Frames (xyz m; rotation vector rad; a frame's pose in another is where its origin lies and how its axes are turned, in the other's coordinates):
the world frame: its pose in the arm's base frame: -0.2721 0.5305 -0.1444 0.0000 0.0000 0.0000
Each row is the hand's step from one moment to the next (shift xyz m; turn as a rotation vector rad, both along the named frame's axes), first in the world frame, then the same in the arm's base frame.
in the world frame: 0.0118 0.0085 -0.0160 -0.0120 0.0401 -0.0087
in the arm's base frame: 0.0118 0.0085 -0.0160 -0.0120 0.0401 -0.0087
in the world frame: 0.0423 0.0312 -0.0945 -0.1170 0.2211 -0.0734
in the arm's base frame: 0.0423 0.0312 -0.0945 -0.1170 0.2211 -0.0734
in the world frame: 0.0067 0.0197 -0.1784 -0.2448 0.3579 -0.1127
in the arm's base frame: 0.0067 0.0197 -0.1784 -0.2448 0.3579 -0.1127
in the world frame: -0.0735 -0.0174 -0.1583 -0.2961 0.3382 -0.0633
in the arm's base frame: -0.0735 -0.0174 -0.1583 -0.2961 0.3382 -0.0633
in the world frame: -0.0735 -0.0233 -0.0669 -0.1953 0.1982 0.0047
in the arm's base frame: -0.0735 -0.0233 -0.0669 -0.1953 0.1982 0.0047
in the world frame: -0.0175 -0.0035 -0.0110 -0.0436 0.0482 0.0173
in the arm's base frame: -0.0175 -0.0035 -0.0110 -0.0436 0.0482 0.0173
